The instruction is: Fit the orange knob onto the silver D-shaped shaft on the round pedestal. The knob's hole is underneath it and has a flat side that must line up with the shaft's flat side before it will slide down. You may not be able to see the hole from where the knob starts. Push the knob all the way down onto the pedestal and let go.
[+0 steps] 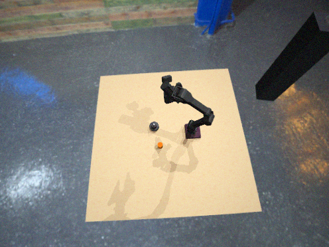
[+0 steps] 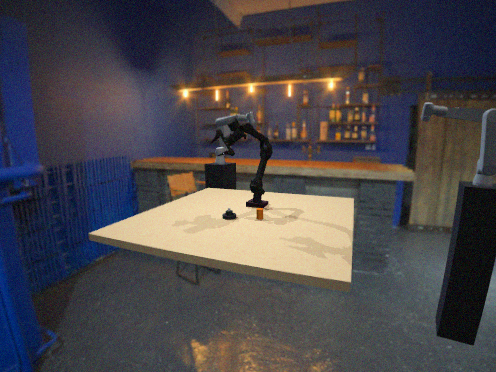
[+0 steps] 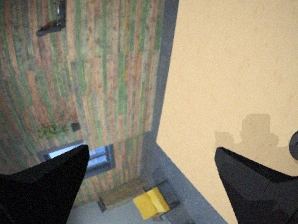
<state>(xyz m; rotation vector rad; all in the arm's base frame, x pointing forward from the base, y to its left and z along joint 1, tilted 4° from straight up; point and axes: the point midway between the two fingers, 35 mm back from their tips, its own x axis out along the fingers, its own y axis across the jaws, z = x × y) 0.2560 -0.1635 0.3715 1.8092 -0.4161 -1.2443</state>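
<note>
The orange knob is 10 mm behind my gripper tip, 330 mm to the left of it and 360 mm below it. The rest, counted from my gripper tip: round dark pedestal (70 mm ahead, 160 mm to the left, 370 mm below).
</note>
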